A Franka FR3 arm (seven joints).
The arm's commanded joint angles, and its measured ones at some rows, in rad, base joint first. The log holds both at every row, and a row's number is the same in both.
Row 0, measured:
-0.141, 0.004, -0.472, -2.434, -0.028, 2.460, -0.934
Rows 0 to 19, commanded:
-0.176, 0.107, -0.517, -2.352, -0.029, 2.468, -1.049
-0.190, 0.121, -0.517, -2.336, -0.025, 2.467, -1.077
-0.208, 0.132, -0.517, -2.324, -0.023, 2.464, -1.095
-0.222, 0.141, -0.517, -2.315, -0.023, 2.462, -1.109
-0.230, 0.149, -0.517, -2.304, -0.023, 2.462, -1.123
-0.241, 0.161, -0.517, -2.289, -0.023, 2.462, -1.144
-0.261, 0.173, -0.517, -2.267, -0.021, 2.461, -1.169
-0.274, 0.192, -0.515, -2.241, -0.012, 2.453, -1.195
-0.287, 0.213, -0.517, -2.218, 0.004, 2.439, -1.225
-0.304, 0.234, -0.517, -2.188, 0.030, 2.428, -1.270
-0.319, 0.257, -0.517, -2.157, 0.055, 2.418, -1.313
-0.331, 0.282, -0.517, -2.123, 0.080, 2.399, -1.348
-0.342, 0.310, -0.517, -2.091, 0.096, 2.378, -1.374
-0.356, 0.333, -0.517, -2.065, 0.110, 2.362, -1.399
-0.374, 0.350, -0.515, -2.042, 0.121, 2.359, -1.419
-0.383, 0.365, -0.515, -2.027, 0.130, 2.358, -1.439
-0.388, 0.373, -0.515, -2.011, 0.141, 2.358, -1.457
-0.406, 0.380, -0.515, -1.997, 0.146, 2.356, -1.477
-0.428, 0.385, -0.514, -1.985, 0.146, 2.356, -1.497
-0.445, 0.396, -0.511, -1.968, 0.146, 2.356, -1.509
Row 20, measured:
-0.381, 0.330, -0.524, -2.044, 0.116, 2.391, -1.441
